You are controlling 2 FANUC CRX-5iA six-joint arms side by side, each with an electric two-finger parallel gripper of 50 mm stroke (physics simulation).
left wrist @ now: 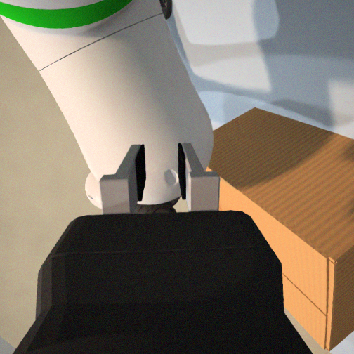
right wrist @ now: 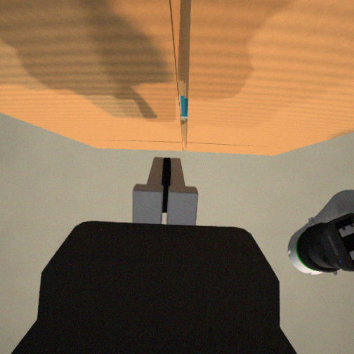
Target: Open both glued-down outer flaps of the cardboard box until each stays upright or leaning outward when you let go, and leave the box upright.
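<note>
The cardboard box (left wrist: 285,170) (right wrist: 100,107) shows at the right of the left wrist view, with one broad corrugated face and narrower side faces. In the right wrist view, two cardboard panels lie side by side across the upper part, with a narrow gap between them. A short teal strip (right wrist: 184,107) shows in that gap. Neither panel stands raised there; which are the outer flaps I cannot tell. My left gripper (left wrist: 161,161) is open and empty, with the box to its right. My right gripper (right wrist: 166,174) is shut and empty, appearing just below the box's near edge.
A white arm link (left wrist: 125,95) with a green band fills the upper left of the left wrist view, behind the fingers. A dark-ended arm part with a green ring (right wrist: 320,245) shows at the right wrist view's right edge. A pale blue-grey surface (left wrist: 225,60) lies behind the box.
</note>
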